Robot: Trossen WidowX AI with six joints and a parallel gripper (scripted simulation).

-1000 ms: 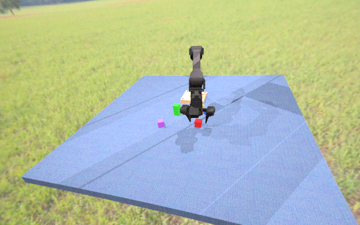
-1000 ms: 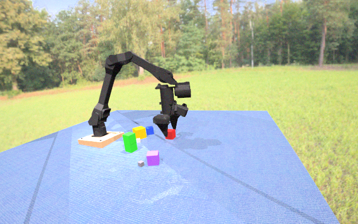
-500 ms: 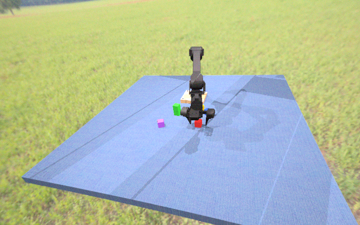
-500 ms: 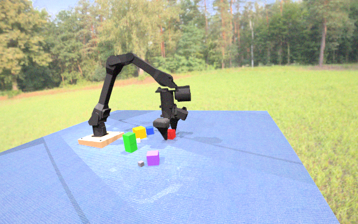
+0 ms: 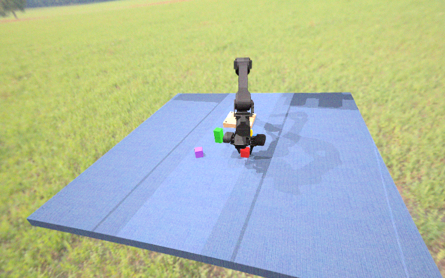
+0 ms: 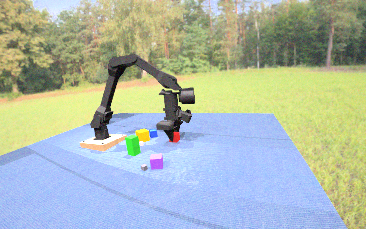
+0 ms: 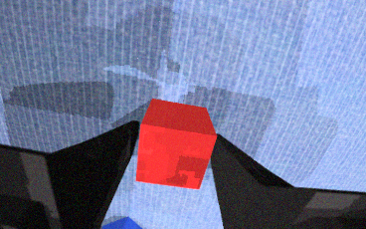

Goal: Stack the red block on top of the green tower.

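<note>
Now: gripper tip 13 cm past the small white cube and 7 cm to the left of it. From my gripper tip the other things lie so: blue block (12 cm behind, 4 cm to the left, 1 cm above); yellow block (15 cm behind, 2 cm to the right, 2 cm above); red block (1 cm above).
</note>
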